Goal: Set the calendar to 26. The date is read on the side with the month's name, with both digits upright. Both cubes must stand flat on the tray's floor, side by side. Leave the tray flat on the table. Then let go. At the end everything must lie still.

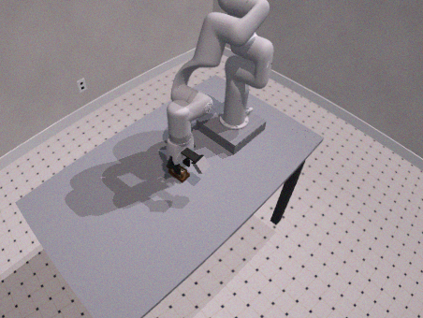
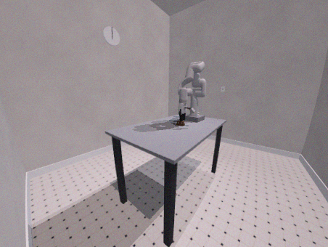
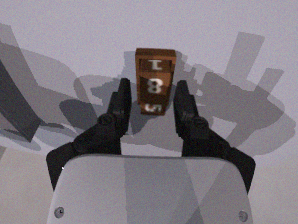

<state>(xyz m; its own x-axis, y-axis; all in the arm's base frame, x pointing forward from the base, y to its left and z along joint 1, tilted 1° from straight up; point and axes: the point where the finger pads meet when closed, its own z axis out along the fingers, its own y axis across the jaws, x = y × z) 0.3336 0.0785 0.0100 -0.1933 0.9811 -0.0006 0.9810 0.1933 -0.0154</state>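
My hand is 40 mm above the brown cube. Round my hand: brown wooden tray: 20 mm to the right, 60 mm below.
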